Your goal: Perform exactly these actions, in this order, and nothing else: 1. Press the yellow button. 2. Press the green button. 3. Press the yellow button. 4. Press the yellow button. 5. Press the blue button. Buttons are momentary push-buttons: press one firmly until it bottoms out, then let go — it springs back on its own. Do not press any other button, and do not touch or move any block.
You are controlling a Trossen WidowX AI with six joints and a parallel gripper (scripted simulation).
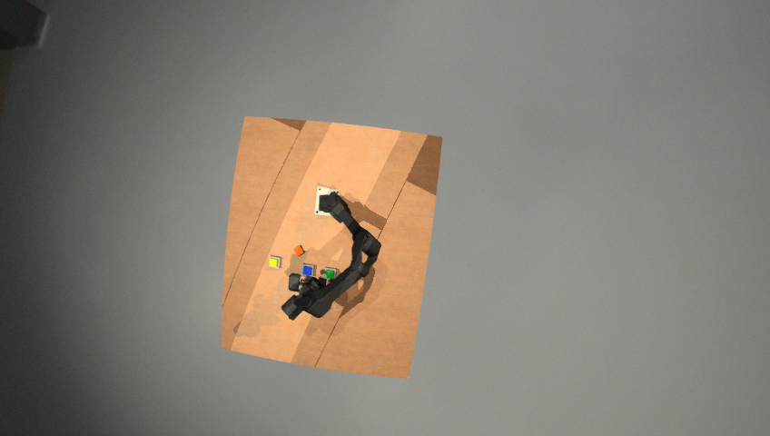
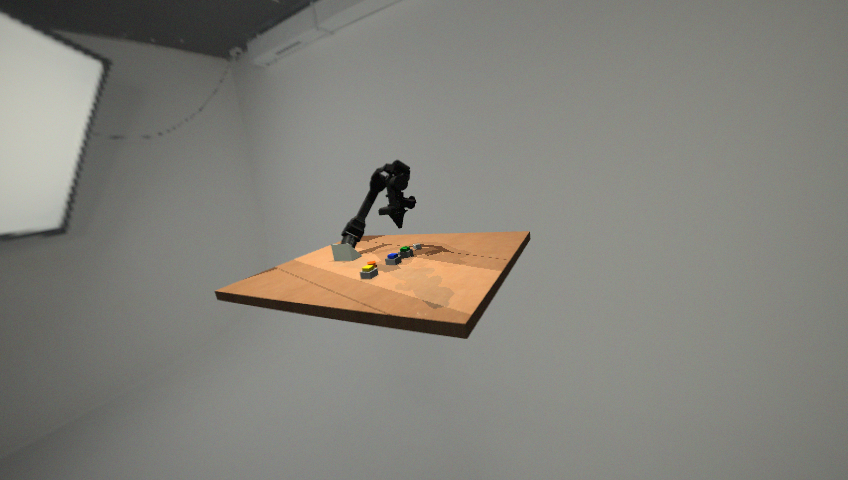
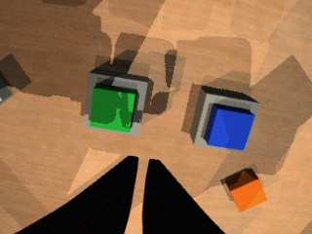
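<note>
Now: gripper tip 40 mm past the yellow button, 220 mm to the left of it and 100 mm above it. The rest, counted from my gripper tip: green button: 10 mm behind, 30 mm to the left, 100 mm below; then orange block: 100 mm behind, 110 mm to the right, 120 mm below; then blue button: 20 mm behind, 70 mm to the right, 100 mm below.
</note>
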